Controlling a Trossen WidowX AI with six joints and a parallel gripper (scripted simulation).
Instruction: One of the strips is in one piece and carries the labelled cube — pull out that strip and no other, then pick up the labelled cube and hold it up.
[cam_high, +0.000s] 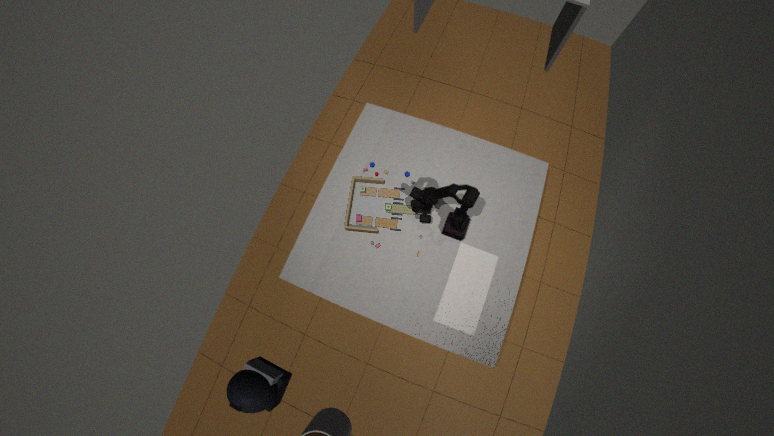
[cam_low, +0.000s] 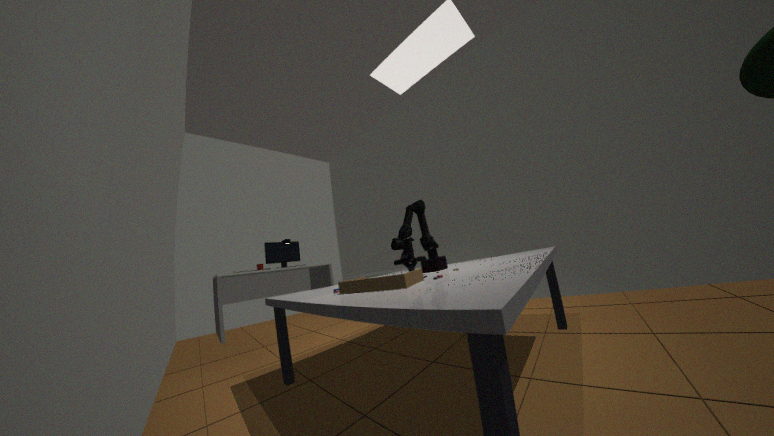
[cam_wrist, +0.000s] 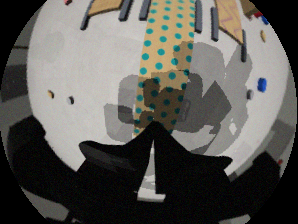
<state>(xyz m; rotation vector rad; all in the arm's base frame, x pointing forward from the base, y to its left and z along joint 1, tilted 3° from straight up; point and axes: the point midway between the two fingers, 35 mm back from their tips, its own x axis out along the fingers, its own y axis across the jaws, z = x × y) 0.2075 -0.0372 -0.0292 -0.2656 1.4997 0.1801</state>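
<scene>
My gripper tip is now 10 cm short of the strip and 3 cm to the right of it.
</scene>
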